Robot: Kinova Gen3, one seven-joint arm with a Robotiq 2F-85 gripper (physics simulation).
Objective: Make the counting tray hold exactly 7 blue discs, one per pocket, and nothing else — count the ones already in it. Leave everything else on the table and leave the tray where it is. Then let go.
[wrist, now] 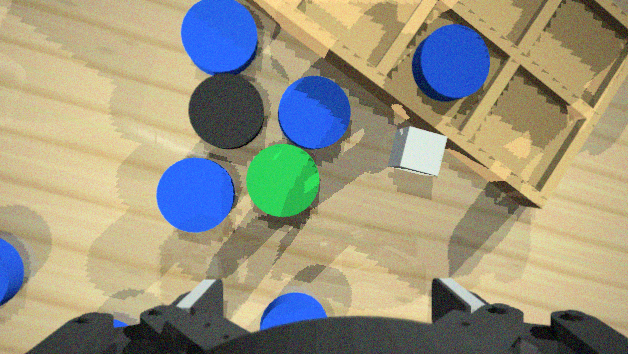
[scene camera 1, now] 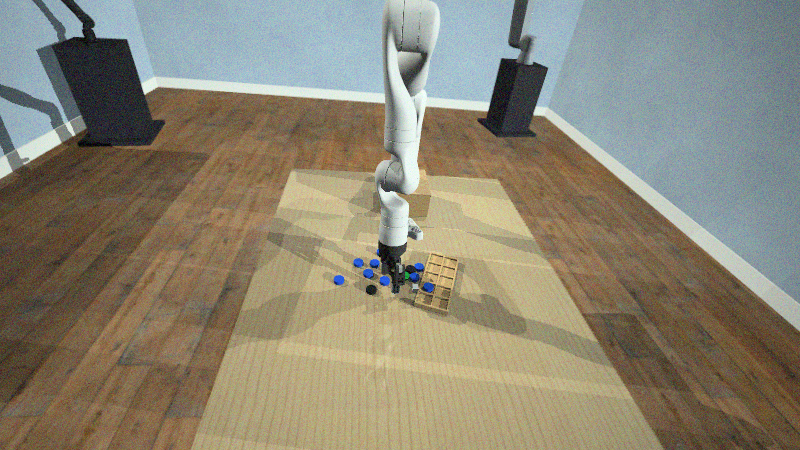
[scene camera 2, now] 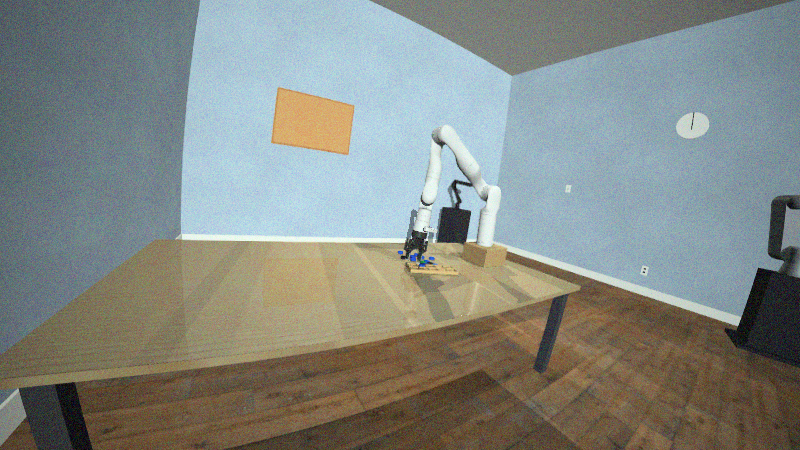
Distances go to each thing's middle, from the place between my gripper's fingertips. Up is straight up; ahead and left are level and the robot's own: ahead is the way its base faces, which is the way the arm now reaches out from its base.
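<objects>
Small white cube (wrist: 414, 150): my hand 30 mm short of it, 60 mm to the right of it. Green disc (wrist: 282, 180): 20 mm behind my hand, 50 mm to the left of it. Wooden counting tray (scene camera 1: 440, 270): 20 mm ahead of my hand, 140 mm to the left of it. Farthest from my hand of the things named here, going by their middles: the tray.
</objects>
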